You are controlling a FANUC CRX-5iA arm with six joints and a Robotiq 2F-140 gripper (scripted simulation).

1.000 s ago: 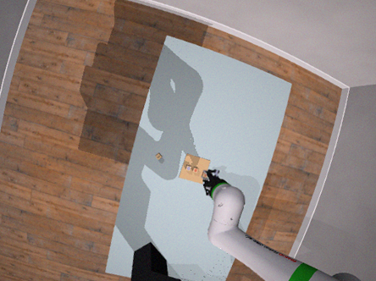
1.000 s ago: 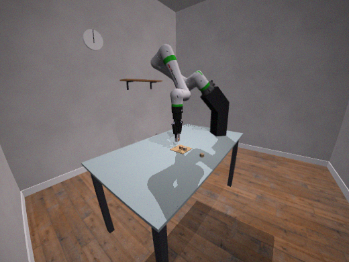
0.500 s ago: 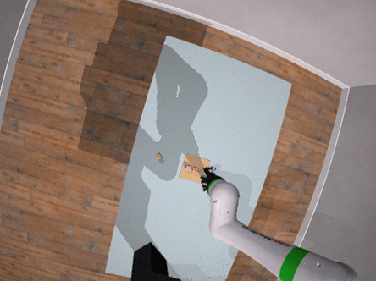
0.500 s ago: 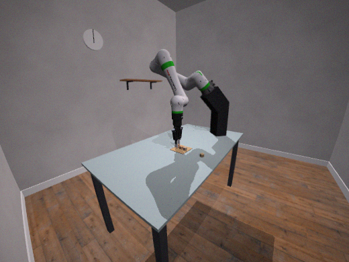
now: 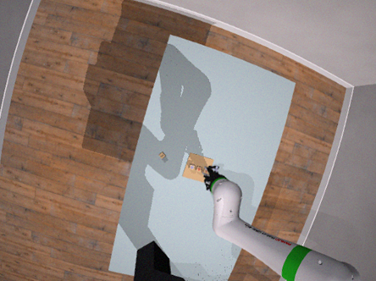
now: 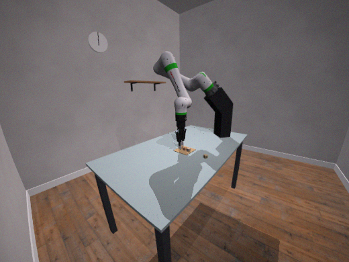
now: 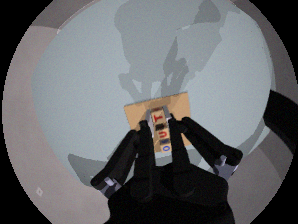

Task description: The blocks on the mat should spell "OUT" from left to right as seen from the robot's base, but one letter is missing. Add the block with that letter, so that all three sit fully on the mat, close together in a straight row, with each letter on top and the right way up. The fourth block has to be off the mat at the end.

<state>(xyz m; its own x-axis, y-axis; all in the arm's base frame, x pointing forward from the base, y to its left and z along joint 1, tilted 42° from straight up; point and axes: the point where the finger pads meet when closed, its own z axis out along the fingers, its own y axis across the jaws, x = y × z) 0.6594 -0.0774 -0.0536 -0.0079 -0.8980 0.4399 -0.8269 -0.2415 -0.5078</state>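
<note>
The mat lies 40 mm to the left of my hand and 40 mm below it.
</note>
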